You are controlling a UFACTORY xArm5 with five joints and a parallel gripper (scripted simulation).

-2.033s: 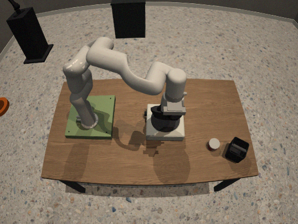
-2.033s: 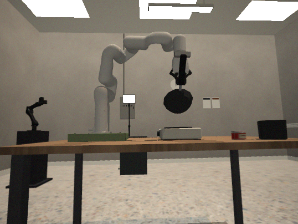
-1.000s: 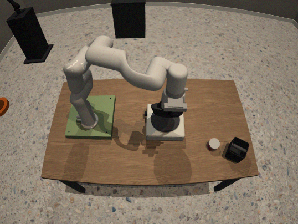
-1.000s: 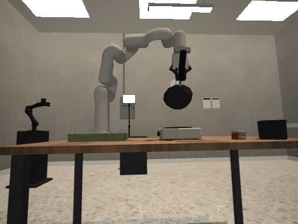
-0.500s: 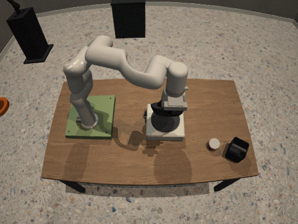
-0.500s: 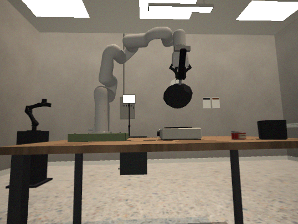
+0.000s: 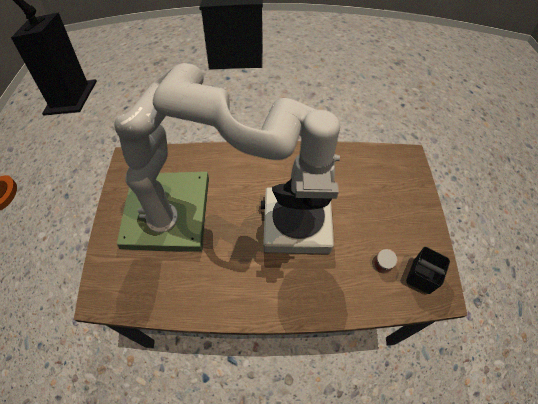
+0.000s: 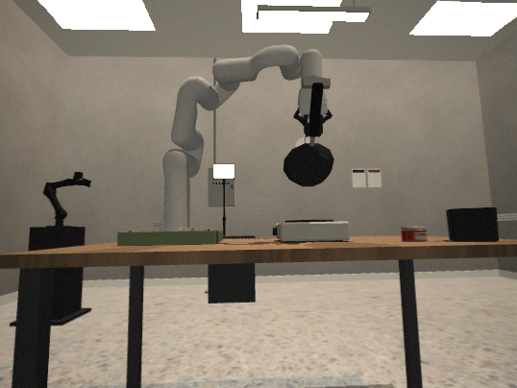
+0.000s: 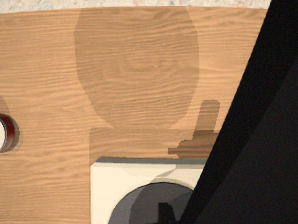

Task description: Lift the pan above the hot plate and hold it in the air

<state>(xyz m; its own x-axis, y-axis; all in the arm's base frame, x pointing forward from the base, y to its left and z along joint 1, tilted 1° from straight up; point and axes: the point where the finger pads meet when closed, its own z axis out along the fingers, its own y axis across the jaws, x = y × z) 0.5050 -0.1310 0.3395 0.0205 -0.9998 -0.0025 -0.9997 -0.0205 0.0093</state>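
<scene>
My hand is 70 mm above the black pan and 50 mm to the right of it. Also, from my hand: white lid: 360 mm below, 320 mm ahead, 10 mm to the right; white hot plate: 350 mm below, 140 mm to the left, 20 mm behind; black box: 470 mm ahead, 340 mm below, 70 mm to the right.
</scene>
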